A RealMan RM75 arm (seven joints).
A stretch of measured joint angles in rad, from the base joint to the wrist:
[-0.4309 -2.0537 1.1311 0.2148 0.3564 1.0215 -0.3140]
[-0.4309 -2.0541 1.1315 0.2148 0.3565 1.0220 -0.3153]
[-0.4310 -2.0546 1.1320 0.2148 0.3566 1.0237 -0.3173]
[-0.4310 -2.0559 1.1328 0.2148 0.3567 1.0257 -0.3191]
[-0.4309 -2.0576 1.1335 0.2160 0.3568 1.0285 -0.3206]
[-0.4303 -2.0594 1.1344 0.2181 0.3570 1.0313 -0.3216]
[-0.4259 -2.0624 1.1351 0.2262 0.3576 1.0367 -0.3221]
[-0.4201 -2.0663 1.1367 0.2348 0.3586 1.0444 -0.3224]
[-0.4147 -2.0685 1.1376 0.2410 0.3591 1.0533 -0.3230]
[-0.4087 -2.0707 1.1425 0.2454 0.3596 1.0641 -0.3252]
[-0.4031 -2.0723 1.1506 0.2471 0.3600 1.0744 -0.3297]
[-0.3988 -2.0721 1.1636 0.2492 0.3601 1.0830 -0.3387]
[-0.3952 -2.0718 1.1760 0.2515 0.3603 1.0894 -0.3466]
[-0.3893 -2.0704 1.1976 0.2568 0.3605 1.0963 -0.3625]
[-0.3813 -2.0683 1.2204 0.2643 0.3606 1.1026 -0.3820]
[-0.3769 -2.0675 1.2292 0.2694 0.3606 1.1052 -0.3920]
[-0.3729 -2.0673 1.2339 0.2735 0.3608 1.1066 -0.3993]
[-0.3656 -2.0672 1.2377 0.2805 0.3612 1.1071 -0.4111]
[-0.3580 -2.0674 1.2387 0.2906 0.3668 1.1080 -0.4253]
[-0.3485 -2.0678 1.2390 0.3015 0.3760 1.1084 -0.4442]
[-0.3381 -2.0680 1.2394 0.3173 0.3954 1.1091 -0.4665]
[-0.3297 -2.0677 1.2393 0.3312 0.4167 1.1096 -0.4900]
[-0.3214 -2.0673 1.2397 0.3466 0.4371 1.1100 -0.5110]
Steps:
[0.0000 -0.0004 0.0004 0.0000 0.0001 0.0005 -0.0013]
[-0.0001 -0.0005 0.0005 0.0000 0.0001 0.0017 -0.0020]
[0.0000 -0.0013 0.0008 0.0000 0.0001 0.0020 -0.0018]
[0.0001 -0.0017 0.0007 0.0012 0.0001 0.0028 -0.0015]
[0.0006 -0.0018 0.0009 0.0021 0.0002 0.0028 -0.0010]
[0.0044 -0.0030 0.0007 0.0081 0.0006 0.0054 -0.0005]
[0.0058 -0.0039 0.0016 0.0086 0.0010 0.0077 -0.0003]
[0.0054 -0.0022 0.0009 0.0062 0.0005 0.0089 -0.0006]
[0.0060 -0.0022 0.0049 0.0044 0.0005 0.0108 -0.0022]
[0.0056 -0.0016 0.0081 0.0017 0.0004 0.0103 -0.0045]
[0.0043 0.0002 0.0130 0.0021 0.0001 0.0086 -0.0090]
[0.0036 0.0003 0.0124 0.0023 0.0002 0.0064 -0.0079]
[0.0059 0.0014 0.0216 0.0053 0.0002 0.0069 -0.0159]
[0.0080 0.0021 0.0228 0.0075 0.0001 0.0063 -0.0195]
[0.0044 0.0008 0.0088 0.0051 0.0000 0.0026 -0.0100]
[0.0040 0.0002 0.0047 0.0041 0.0002 0.0014 -0.0073]
[0.0073 0.0001 0.0038 0.0070 0.0004 0.0005 -0.0118]
[0.0076 -0.0002 0.0010 0.0101 0.0056 0.0009 -0.0142]
[0.0095 -0.0004 0.0003 0.0109 0.0092 0.0004 -0.0189]
[0.0104 -0.0002 0.0004 0.0158 0.0194 0.0007 -0.0223]
[0.0084 0.0003 -0.0001 0.0139 0.0213 0.0005 -0.0235]
[0.0083 0.0004 0.0004 0.0154 0.0204 0.0004 -0.0210]

